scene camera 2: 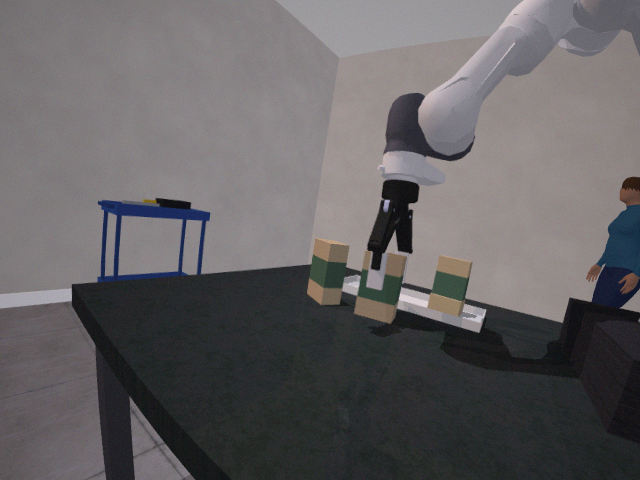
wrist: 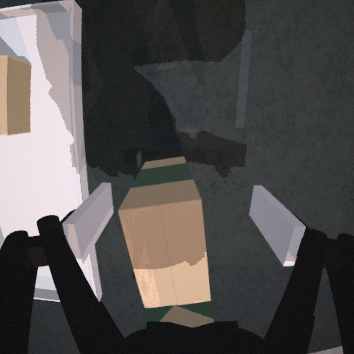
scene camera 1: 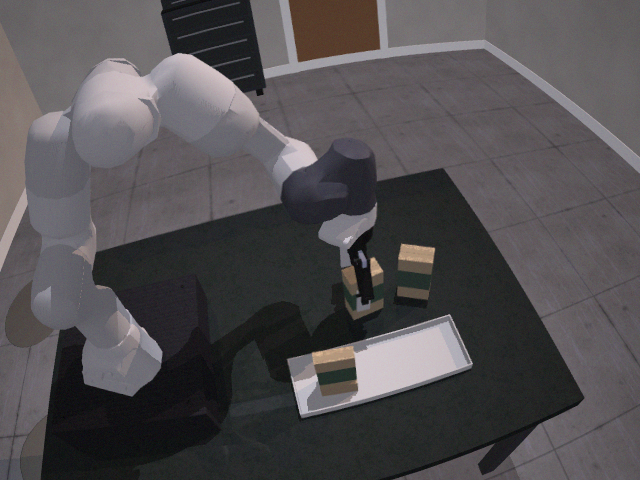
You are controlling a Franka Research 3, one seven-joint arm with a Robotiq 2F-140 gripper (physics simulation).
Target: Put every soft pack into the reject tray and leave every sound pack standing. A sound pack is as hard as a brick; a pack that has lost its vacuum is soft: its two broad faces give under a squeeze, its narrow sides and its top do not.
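Observation:
My gripper is open, pointing down, with its pads apart on either side of the upper part of a tan pack with a green band. This pack stands upright on the table, its broad faces toward the pads, nearer the left pad in the wrist view. A second pack stands close by, partly hidden by the gripper body in the wrist view. A third pack stands upright in one end of the white reject tray.
The tray runs alongside the two packs on the dark table. A dark block is under the arm's base. A blue cart and a person are beyond the table. A dark cabinet stands by the wall.

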